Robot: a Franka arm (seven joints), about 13 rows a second.
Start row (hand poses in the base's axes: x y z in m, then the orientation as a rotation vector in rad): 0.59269, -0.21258, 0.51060, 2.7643, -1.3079, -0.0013
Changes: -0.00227, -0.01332, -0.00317, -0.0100, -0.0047, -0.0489; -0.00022, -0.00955, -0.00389, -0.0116, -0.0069, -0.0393; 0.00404, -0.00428, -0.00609, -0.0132, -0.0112, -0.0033; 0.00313, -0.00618, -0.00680, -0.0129, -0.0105, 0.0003; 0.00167, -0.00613, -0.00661, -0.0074, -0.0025, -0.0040; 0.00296, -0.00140, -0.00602, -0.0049, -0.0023, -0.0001; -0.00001, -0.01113, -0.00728, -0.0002, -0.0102, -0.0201; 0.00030, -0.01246, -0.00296, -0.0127, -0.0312, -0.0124; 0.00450, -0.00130, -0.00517, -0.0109, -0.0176, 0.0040; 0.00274, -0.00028, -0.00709, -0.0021, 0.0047, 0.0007; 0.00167, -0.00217, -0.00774, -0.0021, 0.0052, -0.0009; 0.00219, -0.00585, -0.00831, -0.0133, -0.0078, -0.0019; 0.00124, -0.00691, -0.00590, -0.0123, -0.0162, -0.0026
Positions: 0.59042, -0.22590, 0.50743, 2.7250, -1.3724, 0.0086; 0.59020, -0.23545, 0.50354, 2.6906, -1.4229, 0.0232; 0.59424, -0.23973, 0.49745, 2.6818, -1.4252, 0.0473; 0.59737, -0.24591, 0.49065, 2.6754, -1.4225, 0.0705; 0.59904, -0.25204, 0.48404, 2.6674, -1.4254, 0.0786; 0.60200, -0.25344, 0.47802, 2.6642, -1.4241, 0.0851; 0.60199, -0.26457, 0.47074, 2.6525, -1.4535, 0.0971; 0.60229, -0.27703, 0.46778, 2.6432, -1.4734, 0.1468; 0.60679, -0.27833, 0.46261, 2.6432, -1.4684, 0.1784; 0.60953, -0.27861, 0.45552, 2.6407, -1.4651, 0.1736; 0.61120, -0.28078, 0.44778, 2.6368, -1.4637, 0.1680; 0.61339, -0.28663, 0.43947, 2.6272, -1.4623, 0.1874; 0.61463, -0.29354, 0.43357, 2.6201, -1.4647, 0.2172
